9 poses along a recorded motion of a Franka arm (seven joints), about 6.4 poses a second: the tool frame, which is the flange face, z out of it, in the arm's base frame.
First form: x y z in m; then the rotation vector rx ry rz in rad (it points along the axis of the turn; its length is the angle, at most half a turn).
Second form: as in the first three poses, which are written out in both.
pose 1, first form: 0.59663, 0.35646, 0.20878, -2.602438, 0.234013, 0.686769
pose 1, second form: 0.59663, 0.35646, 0.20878, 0.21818, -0.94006, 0.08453, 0.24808
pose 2, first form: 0.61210, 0.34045, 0.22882, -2.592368, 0.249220, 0.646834
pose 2, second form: 0.61210, 0.34045, 0.22882, 0.22708, -0.94082, 0.09045, 0.23475
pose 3, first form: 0.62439, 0.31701, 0.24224, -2.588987, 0.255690, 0.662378
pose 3, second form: 0.62439, 0.31701, 0.24224, 0.22652, -0.93932, 0.09277, 0.24032
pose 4, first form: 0.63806, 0.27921, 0.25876, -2.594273, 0.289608, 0.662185
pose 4, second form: 0.63806, 0.27921, 0.25876, 0.22239, -0.93919, 0.10485, 0.23973
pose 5, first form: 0.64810, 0.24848, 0.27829, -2.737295, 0.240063, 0.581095
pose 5, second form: 0.64810, 0.24848, 0.27829, 0.16574, -0.96114, 0.08429, 0.20404
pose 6, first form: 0.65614, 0.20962, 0.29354, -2.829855, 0.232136, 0.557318
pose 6, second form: 0.65614, 0.20962, 0.29354, 0.12371, -0.97048, 0.07961, 0.19113
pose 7, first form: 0.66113, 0.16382, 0.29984, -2.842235, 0.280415, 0.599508
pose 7, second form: 0.66113, 0.16382, 0.29984, 0.11143, -0.96788, 0.09549, 0.20415
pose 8, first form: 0.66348, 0.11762, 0.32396, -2.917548, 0.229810, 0.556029
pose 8, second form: 0.66348, 0.11762, 0.32396, 0.08124, -0.97616, 0.07689, 0.18604
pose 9, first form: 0.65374, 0.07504, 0.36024, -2.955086, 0.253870, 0.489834
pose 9, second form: 0.65374, 0.07504, 0.36024, 0.06767, -0.98076, 0.08426, 0.16257
